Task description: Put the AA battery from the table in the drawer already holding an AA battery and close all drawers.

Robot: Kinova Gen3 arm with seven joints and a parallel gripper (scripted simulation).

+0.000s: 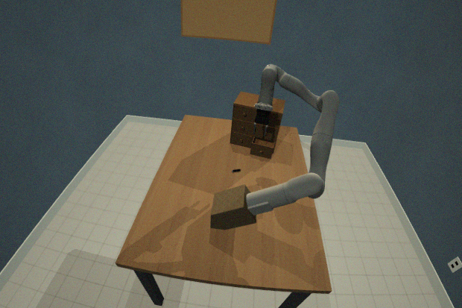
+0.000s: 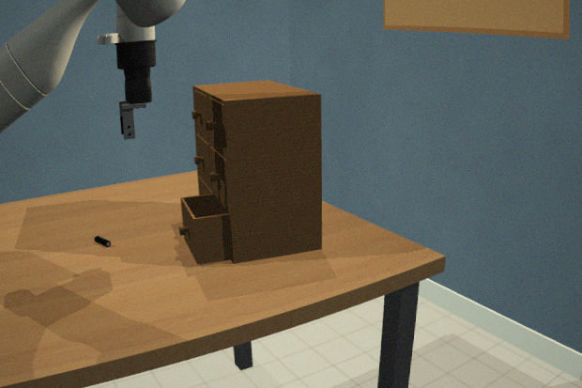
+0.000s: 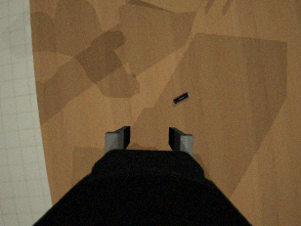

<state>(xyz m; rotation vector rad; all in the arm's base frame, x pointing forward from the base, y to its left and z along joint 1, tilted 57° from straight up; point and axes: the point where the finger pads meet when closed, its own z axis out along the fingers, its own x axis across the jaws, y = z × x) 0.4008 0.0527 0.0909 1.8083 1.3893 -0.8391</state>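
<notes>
My gripper is now 50 mm past the black AA battery, 110 mm to the right of it and 260 mm above it.
</notes>
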